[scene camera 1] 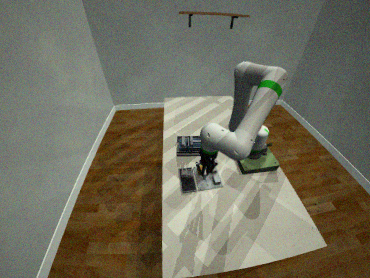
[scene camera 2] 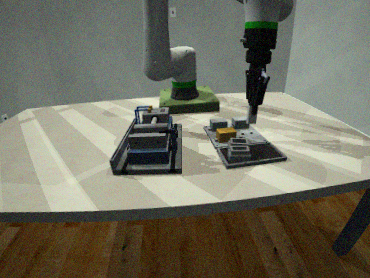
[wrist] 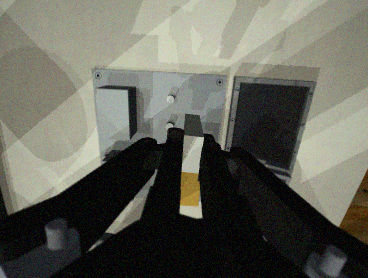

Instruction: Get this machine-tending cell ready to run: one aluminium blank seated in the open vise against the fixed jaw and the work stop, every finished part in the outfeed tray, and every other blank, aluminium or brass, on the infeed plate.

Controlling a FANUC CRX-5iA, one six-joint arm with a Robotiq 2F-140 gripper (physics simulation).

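Pixels of known places: gripper, between the fingertips: (scene camera 1: pixel 203 178) (scene camera 2: pixel 250 123) (wrist: pixel 190 127); arm's base, origin of its link: (scene camera 1: pixel 251 152) (scene camera 2: pixel 184 95).
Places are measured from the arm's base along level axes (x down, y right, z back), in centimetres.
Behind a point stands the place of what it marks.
My gripper (scene camera 2: pixel 252 118) {x -0.8, y -14.3, z -44.5 cm} (scene camera 1: pixel 205 174) {x -0.8, y -14.3, z -44.5 cm} (wrist: pixel 190 127) {x -0.8, y -14.3, z -44.5 cm} is shut on nothing. It hangs low over the grey infeed plate (scene camera 2: pixel 257 136) {x 4.6, y -17.6, z -44.7 cm} (wrist: pixel 196 86) {x 4.6, y -18.1, z -45.1 cm} (scene camera 1: pixel 208 185) {x 4.6, y -17.4, z -41.5 cm}, just right of an aluminium blank (scene camera 2: pixel 239 122) {x 1.8, y -13.7, z -37.2 cm}. A second aluminium blank (scene camera 2: pixel 218 123) (wrist: pixel 113 112) and a brass blank (scene camera 2: pixel 226 134) {x 1.6, y -4.8, z -45.9 cm} (wrist: pixel 190 188) {x 1.0, y -5.4, z -44.6 cm} also lie on the plate. Two finished parts (scene camera 2: pixel 238 150) {x 1.3, y -4.0, z -56.8 cm} (scene camera 1: pixel 186 172) {x 2.8, y -5.4, z -54.1 cm} sit in the dark outfeed tray (scene camera 2: pixel 269 153) {x 4.8, y -15.5, z -55.7 cm} (wrist: pixel 310 89) {x 4.2, y -18.0, z -59.4 cm} (scene camera 1: pixel 189 186) {x 4.8, y -15.3, z -54.2 cm} beside the plate. The vise (scene camera 2: pixel 149 143) {x -2.1, y 20.0, z -52.7 cm} (scene camera 1: pixel 188 145) stands apart to the left. I cannot tell what is between its jaws.
The robot's green base (scene camera 2: pixel 189 103) {x 0.9, y 0.0, z -11.5 cm} (scene camera 1: pixel 259 164) {x -0.5, y -12.4, z -0.6 cm} stands behind the plate and vise. Two locating pins (wrist: pixel 170 99) {x 3.8, y -16.6, z -41.9 cm} rise from the infeed plate. The table's front edge (scene camera 2: pixel 179 206) {x 5.6, y 15.1, z -69.2 cm} runs close before the fixtures.
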